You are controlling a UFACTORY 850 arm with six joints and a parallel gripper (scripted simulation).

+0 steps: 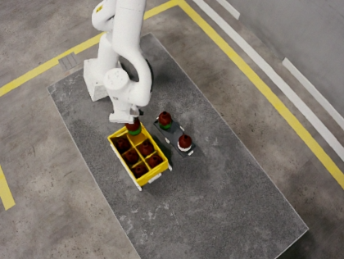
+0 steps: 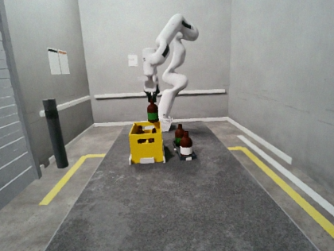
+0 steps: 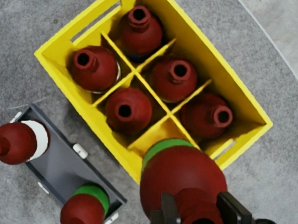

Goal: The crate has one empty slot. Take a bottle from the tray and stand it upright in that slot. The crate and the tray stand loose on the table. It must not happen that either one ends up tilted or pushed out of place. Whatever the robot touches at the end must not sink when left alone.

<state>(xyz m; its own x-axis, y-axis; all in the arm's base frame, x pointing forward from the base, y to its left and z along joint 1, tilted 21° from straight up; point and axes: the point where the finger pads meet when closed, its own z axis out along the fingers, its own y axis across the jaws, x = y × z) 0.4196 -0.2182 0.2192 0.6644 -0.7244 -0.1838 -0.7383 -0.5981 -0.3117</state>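
The glass bottle lies 70 mm below my hand. Round my hand: dark tray (110 mm ahead, 170 mm to the left, 320 mm below); yellow crate (80 mm ahead, 60 mm to the right, 250 mm below).
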